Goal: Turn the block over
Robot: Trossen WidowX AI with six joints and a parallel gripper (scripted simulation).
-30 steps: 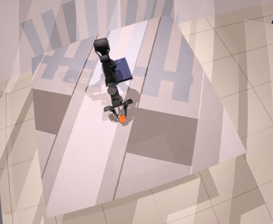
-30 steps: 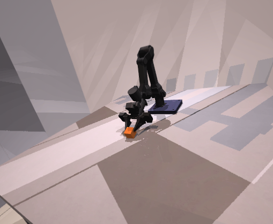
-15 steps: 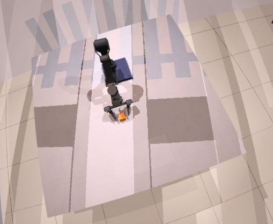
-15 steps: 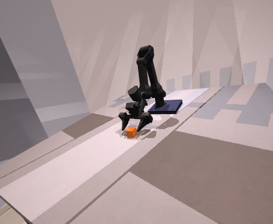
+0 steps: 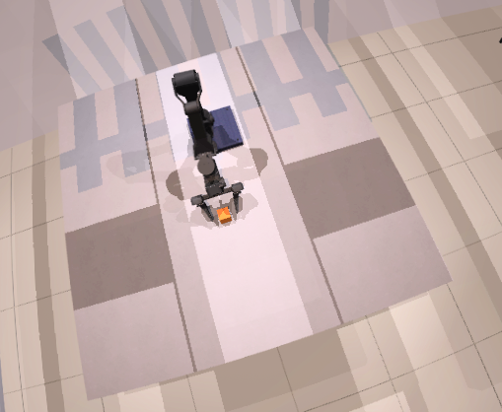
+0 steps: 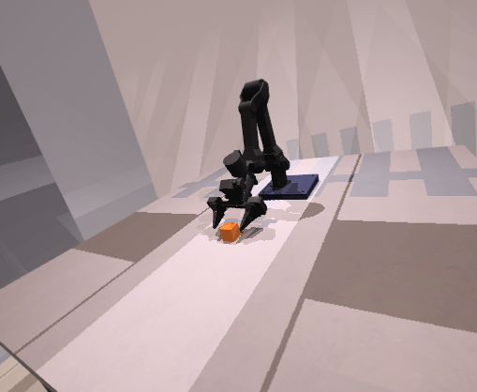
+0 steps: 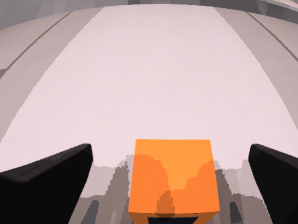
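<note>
Now: the orange block 20 mm below my gripper tip and 20 mm behind it.
</note>
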